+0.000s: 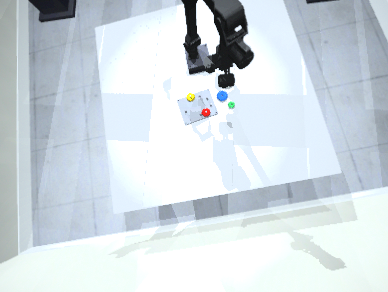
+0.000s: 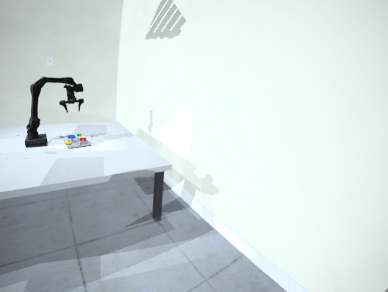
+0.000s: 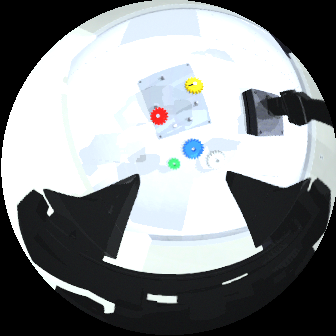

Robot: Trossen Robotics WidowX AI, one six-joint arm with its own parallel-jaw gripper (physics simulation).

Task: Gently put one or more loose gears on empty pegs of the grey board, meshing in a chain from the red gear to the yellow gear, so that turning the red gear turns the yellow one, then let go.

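Places are measured from the arm's base along level axes (x up, y right, z ahead), in millimetres.
Where they show: gripper, fingertip midpoint: point(image 2: 73, 112) point(image 3: 183, 176); arm's base, origin of the base link: point(image 1: 193, 54) point(image 2: 33, 138) point(image 3: 273, 106).
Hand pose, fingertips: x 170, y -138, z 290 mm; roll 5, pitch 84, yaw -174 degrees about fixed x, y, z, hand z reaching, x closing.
Each offset is from my fingertips to the centre of the thing. Level surfaces: height alone.
The grey board @[dx -211, dy +135, dz +19 mm] point(image 1: 192, 118) point(image 2: 79, 146) point(image 3: 172, 95) lies flat on the table. The red gear @[dx -210, dy +81, dz +70 mm] point(image 1: 206, 112) point(image 2: 82, 139) point(image 3: 159, 116) and the yellow gear @[dx -210, dy +170, dz -37 mm] point(image 1: 190, 97) point(image 2: 68, 143) point(image 3: 194, 85) sit on it, apart, with several bare pegs. Beside the board lie a blue gear @[dx -218, dy -22, dz -30 mm] point(image 1: 222, 96) point(image 2: 71, 136) point(image 3: 193, 149), a small green gear @[dx -218, dy -72, dz +31 mm] point(image 1: 231, 105) point(image 2: 79, 135) point(image 3: 174, 163) and a white gear @[dx -218, dy -60, dz -109 mm] point(image 3: 216, 159), faint against the table. My gripper point(image 1: 226, 76) point(image 2: 73, 110) point(image 3: 183, 176) is wide open and empty, pointing down high above the table near the loose gears.
The arm's black base point(image 1: 196, 64) point(image 2: 36, 140) point(image 3: 252, 113) stands on the white table @[dx -226 mm] point(image 1: 135, 185) point(image 2: 135, 159), close to the board. Strong glare and shadows cross the table top. A pale wall point(image 2: 280, 125) rises beyond the table's edge.
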